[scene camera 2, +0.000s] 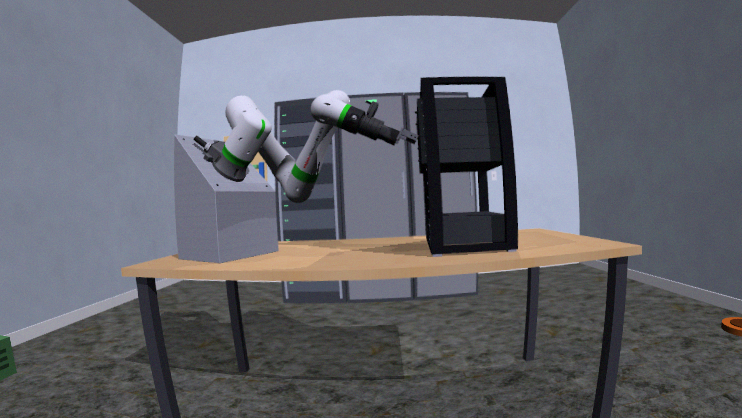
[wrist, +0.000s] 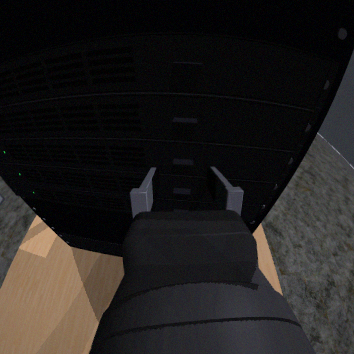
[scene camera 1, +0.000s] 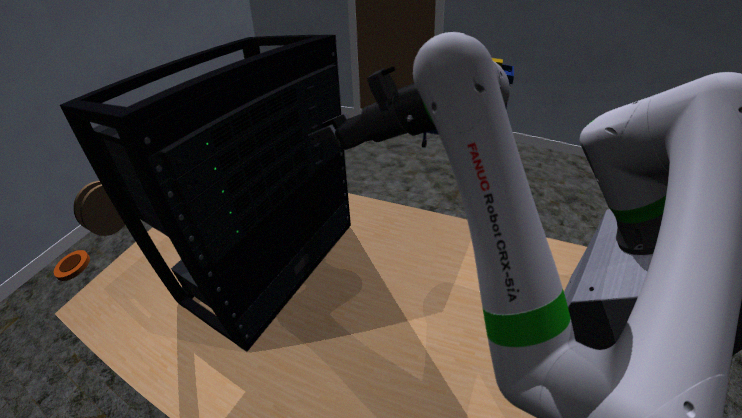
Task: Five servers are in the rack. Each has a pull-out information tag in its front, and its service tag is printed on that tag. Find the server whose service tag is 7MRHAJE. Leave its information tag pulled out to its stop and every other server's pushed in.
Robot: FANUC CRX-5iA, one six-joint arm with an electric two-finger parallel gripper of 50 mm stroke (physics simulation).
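Seen in the pictures: gripper, fingertip midpoint: [scene camera 2: 416,140] [wrist: 182,176] [scene camera 1: 317,133]; arm's base at its link origin: [scene camera 2: 228,169] [scene camera 1: 654,232].
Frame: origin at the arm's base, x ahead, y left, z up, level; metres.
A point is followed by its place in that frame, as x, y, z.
The black rack [scene camera 1: 124,207] {1.072, 0.044, 0.018} [scene camera 2: 511,171] {0.930, -0.431, -0.073} [wrist: 175,17] {0.718, -0.193, 0.197} holds five dark servers [scene camera 1: 244,160] {0.767, -0.009, 0.101} [scene camera 2: 462,129] {0.798, -0.351, 0.073} [wrist: 250,82] {0.684, -0.243, 0.155}, stacked, their fronts facing the arm. In the wrist view, small grey tag ends show in a column: the top one [wrist: 187,63] {0.692, -0.195, 0.165}, the second [wrist: 185,120] {0.694, -0.196, 0.121}, the third [wrist: 183,162] {0.694, -0.197, 0.077}, the fourth [wrist: 181,191] {0.694, -0.196, 0.032} and, partly hidden by the gripper body, the lowest [wrist: 181,210] {0.698, -0.199, -0.013}. None visibly stands out far. No service tag print is readable. My gripper [scene camera 1: 320,132] {0.690, -0.195, 0.061} [scene camera 2: 411,136] {0.690, -0.195, 0.061} [wrist: 182,176] {0.690, -0.195, 0.061} is open and empty, close before the fronts, its fingertips spread either side of the tag column, just below the third tag.
The rack stands on a wooden table [scene camera 1: 394,311] {0.506, -0.033, -0.334} [scene camera 2: 332,270] {0.345, -0.423, -0.334}. The grey robot pedestal [scene camera 2: 244,223] {0.067, -0.066, -0.207} is at the table's other end. Green lights [scene camera 1: 222,191] {0.788, 0.049, 0.076} mark the server fronts. Grey cabinets [scene camera 2: 373,207] stand behind the table. An orange ring [scene camera 1: 58,268] lies on the floor.
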